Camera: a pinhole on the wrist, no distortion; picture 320 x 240 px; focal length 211.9 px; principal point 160.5 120.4 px. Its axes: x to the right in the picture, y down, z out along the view. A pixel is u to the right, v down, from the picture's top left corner.
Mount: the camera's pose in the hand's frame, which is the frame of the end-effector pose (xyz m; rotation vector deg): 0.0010 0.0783 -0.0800 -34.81 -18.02 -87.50
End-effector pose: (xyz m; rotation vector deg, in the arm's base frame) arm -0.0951 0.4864 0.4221 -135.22 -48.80 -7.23
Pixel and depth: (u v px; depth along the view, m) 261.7 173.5 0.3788
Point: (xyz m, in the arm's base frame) 0.0815 0.6834 0.1512
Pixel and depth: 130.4 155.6 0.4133
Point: 0.2027 0.4767 0.1079
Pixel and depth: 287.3 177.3 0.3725
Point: 0.0606 0.7199 0.1593
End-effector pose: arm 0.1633 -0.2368 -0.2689 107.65 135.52 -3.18
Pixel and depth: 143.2 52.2 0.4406
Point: 0.5469 -0.2433 -0.5269
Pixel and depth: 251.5 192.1 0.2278
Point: 0.2608 -0.1074 -0.4231
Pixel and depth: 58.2 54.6 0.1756
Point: 0.4128 -0.2067 -0.2801
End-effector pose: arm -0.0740 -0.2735 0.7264 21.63 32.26 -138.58
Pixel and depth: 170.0 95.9 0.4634
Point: 0.0608 -0.6713 0.8942
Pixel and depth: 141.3 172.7 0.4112
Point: -0.0279 -0.7010 0.7479
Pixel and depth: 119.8 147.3 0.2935
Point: 0.0216 -0.5802 0.7120
